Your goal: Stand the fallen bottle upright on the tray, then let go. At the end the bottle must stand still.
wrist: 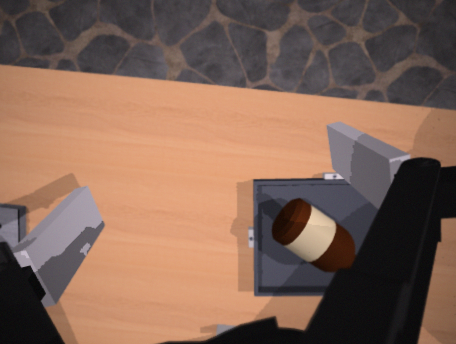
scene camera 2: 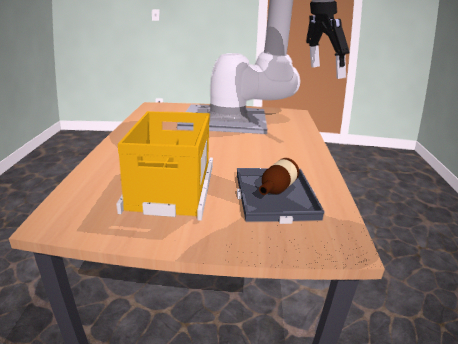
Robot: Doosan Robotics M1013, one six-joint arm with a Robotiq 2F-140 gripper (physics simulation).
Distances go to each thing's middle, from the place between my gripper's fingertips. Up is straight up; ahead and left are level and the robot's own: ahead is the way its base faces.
Scene:
I see my gripper 15 cm short of the brown bottle [scene camera 2: 277,178], 15 cm to the left of it and 27 cm above it. From my hand the other things lie so: dark grey tray [scene camera 2: 299,200] (17 cm ahead, 15 cm to the right, 30 cm below); then yellow crate [scene camera 2: 158,166] (14 cm ahead, 44 cm to the right, 23 cm below).

